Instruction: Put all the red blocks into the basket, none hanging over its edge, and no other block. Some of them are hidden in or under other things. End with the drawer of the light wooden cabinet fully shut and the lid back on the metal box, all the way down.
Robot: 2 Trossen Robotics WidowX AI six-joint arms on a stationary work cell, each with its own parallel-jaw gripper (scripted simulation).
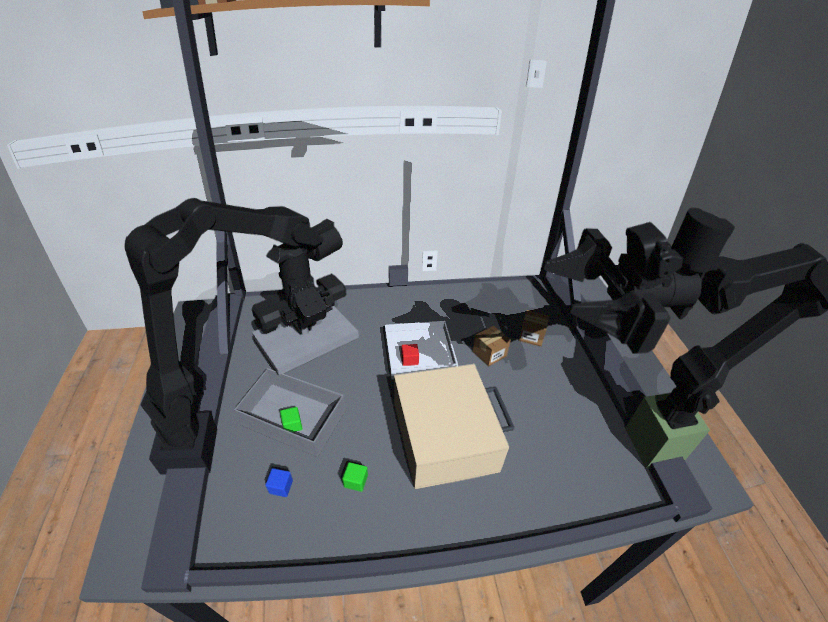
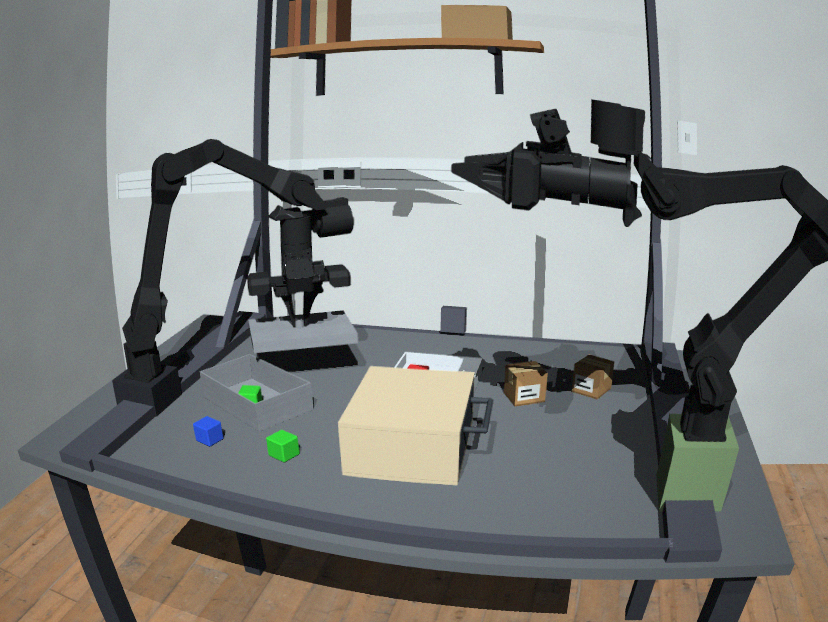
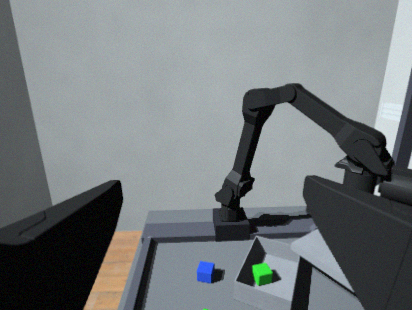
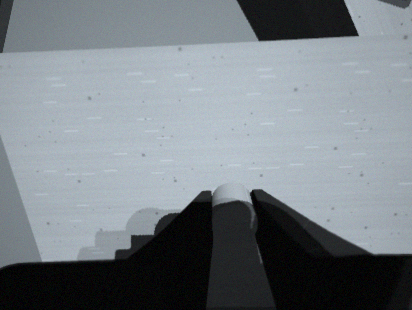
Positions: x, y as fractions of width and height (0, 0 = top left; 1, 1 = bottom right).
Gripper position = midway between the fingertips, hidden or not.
In view: my left gripper (image 1: 0.67, 0.46), my right gripper (image 2: 0.36, 0.52), a grey lid (image 1: 0.34, 0.56), a light wooden cabinet (image 2: 0.49, 0.68), a green block (image 2: 0.34, 0.72), a white basket (image 1: 0.53, 0.56) and a metal box (image 1: 0.33, 0.63).
The grey lid is seen too in image 2 (image 2: 0.40, 0.53), in image 3 (image 3: 0.76, 0.80) and in image 4 (image 4: 0.27, 0.47). The light wooden cabinet shows as well in image 1 (image 1: 0.54, 0.69). The white basket shows as well in image 2 (image 2: 0.53, 0.58). Image 3 does not show the light wooden cabinet: it is out of frame. Image 4 does not show the light wooden cabinet: it is out of frame.
